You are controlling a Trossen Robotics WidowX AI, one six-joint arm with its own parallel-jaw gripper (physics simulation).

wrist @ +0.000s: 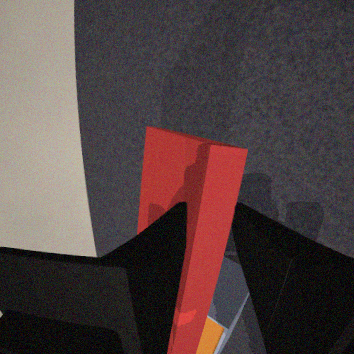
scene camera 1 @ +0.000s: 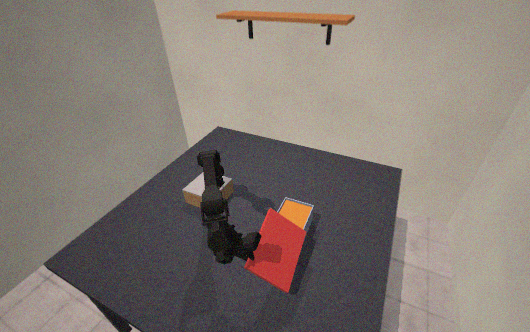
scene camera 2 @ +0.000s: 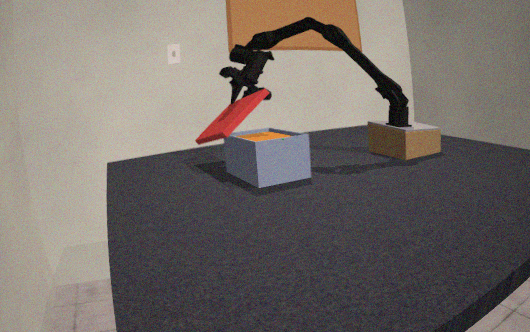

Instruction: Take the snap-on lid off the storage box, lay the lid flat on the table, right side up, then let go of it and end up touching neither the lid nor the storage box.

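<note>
The red lid (scene camera 1: 288,237) (scene camera 2: 225,121) (wrist: 218,200) is off the storage box and held in the air, tilted steeply. In scene camera 2 its lower edge is on the left and its upper edge is at the fingers. My gripper (scene camera 1: 253,251) (scene camera 2: 246,100) (wrist: 208,210) is shut on the lid near this raised edge, one finger on each side. The blue-grey storage box (scene camera 1: 310,218) (scene camera 2: 285,161) stands upright and open on the table, with orange inside. The lid overlaps part of it in scene camera 1; whether they touch is unclear.
The dark table (scene camera 1: 345,185) (scene camera 2: 200,250) carries the box and a wooden block (scene camera 1: 193,197) (scene camera 2: 422,144) with a pale top, on which the arm's base stands. An orange shelf (scene camera 1: 285,18) is on the wall, high above the table.
</note>
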